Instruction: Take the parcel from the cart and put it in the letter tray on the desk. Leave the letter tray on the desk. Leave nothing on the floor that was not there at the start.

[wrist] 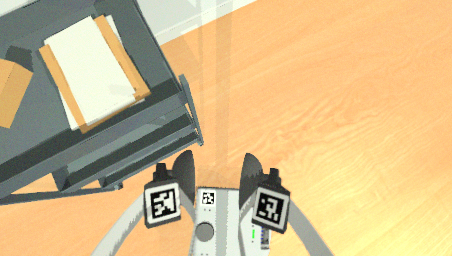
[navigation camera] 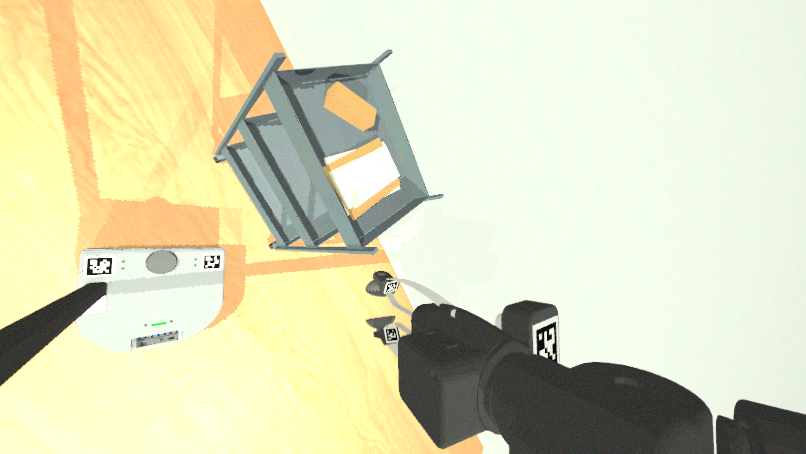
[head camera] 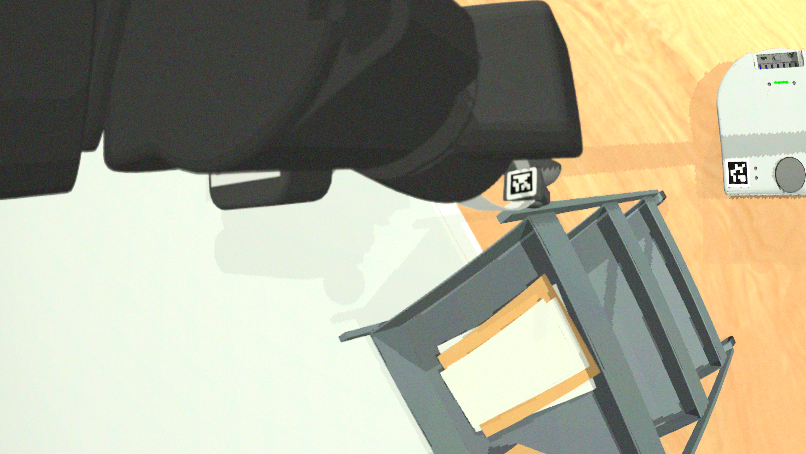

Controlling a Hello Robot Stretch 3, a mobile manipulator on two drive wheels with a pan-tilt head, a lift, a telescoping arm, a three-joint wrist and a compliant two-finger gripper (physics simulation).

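Where they show: gripper, fingertip midpoint: (wrist: 217,170) (navigation camera: 375,300); robot's base, origin of the base link: (wrist: 206,224) (navigation camera: 162,261) (head camera: 787,173).
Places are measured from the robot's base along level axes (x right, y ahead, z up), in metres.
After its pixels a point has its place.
The parcel, a small orange-brown box (head camera: 523,449) {y 0.402, x 0.401, z 0.673 m} (navigation camera: 349,107) {y 0.419, x 0.335, z 0.715 m} (wrist: 12,95) {y 0.411, x 0.355, z 0.689 m}, lies in the top tray of the grey three-tier cart (head camera: 586,315) {y 0.166, x 0.296, z 0.713 m} (navigation camera: 313,163) {y 0.248, x 0.245, z 0.707 m} (wrist: 82,145) {y 0.228, x 0.258, z 0.717 m}. In the head view a small part of it shows at the bottom edge. My gripper (head camera: 547,180) {y -0.020, x 0.220, z 0.971 m} (navigation camera: 379,304) {y -0.020, x 0.220, z 0.971 m} (wrist: 217,170) {y -0.020, x 0.220, z 0.971 m} is open, with nothing between its fingers. In the navigation view it appears beside the near end of the cart, apart from the parcel. In the head view my arm covers part of the gripper. The desk and the letter tray do not show.
White papers with orange-brown envelopes (head camera: 513,360) {y 0.248, x 0.425, z 0.679 m} (navigation camera: 366,174) {y 0.263, x 0.420, z 0.679 m} (wrist: 87,70) {y 0.267, x 0.423, z 0.679 m} lie in the cart's top tray beside the parcel, on the side nearer my gripper. A pale wall (head camera: 141,315) {y 0.200, x 0.974, z 1.014 m} (navigation camera: 620,140) {y 0.343, x 0.881, z 1.225 m} stands behind the cart. My base (head camera: 755,115) {y -0.122, x 0.073, z 0.160 m} (navigation camera: 163,298) {y -0.112, x 0.008, z 0.160 m} stands on the wooden floor (wrist: 325,110) {y -0.580, x 0.584, z 0.001 m}.
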